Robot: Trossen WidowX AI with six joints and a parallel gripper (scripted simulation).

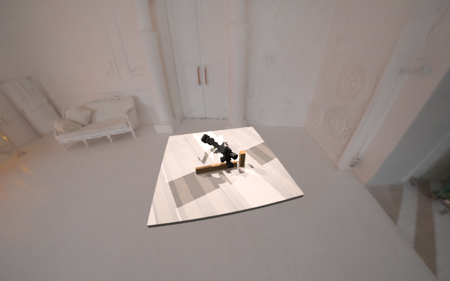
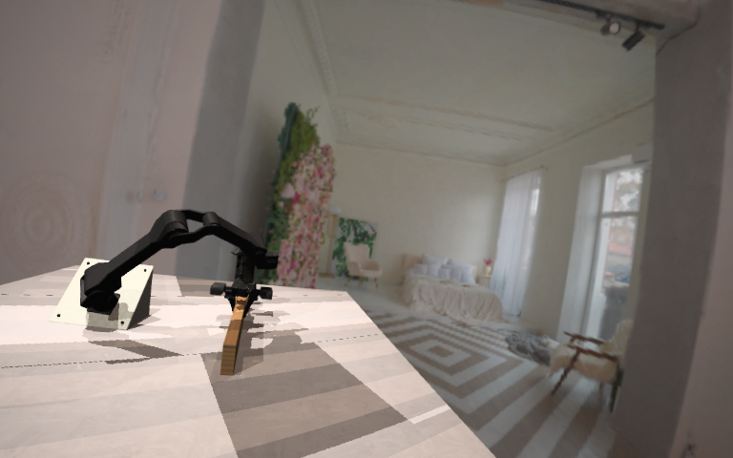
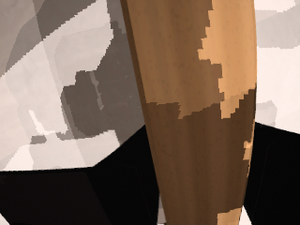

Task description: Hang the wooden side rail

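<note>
Now: the wooden headboard post 2 cm behind my gripper tip, 14 cm to the left of it and 7 cm above it.
</note>
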